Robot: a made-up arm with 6 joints.
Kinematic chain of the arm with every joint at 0, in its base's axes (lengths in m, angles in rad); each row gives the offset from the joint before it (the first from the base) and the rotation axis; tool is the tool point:
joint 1: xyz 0 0 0.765 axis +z
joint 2: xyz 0.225 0 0 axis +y
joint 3: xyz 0 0 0.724 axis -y
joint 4: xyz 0 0 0.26 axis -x
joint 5: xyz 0.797 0 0 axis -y
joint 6: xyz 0.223 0 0 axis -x
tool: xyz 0 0 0
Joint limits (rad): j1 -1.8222..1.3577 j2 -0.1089..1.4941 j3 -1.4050..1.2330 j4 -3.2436..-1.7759 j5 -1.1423..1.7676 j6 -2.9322..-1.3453
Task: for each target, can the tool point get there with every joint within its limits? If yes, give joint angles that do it. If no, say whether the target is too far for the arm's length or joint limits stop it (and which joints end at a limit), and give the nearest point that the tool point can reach.
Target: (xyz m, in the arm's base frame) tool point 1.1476 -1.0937 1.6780
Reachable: yes | joints -0.7004 0.6447 0.8335 -2.3967 0.6927 -2.3554
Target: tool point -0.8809 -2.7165 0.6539
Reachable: no: too far | nearest point -0.5058 -1.9391 0.7280 | short by 0.866 m
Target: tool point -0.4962 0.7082 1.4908
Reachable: no: joint limits stop it (at a limit: joint 1, joint 2, joint 4, joint 5) | nearest point 0.0355 1.1030 1.4977 | short by 0.662 m
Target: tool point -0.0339 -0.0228 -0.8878
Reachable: no: joint limits stop it (at a limit: joint 1, joint 2) | nearest point -0.1161 -0.4298 -0.1147 | short by 0.878 m
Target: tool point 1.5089 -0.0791 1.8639
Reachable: yes | joints -0.0081 0.6009 0.9446 -2.4607 0.4965 -1.8621
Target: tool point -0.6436 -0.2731 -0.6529
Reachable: no: joint limits stop it (at a limit: joint 1, joint 2, joint 4) | nearest point -0.2759 -0.5600 -0.1270 | short by 0.703 m
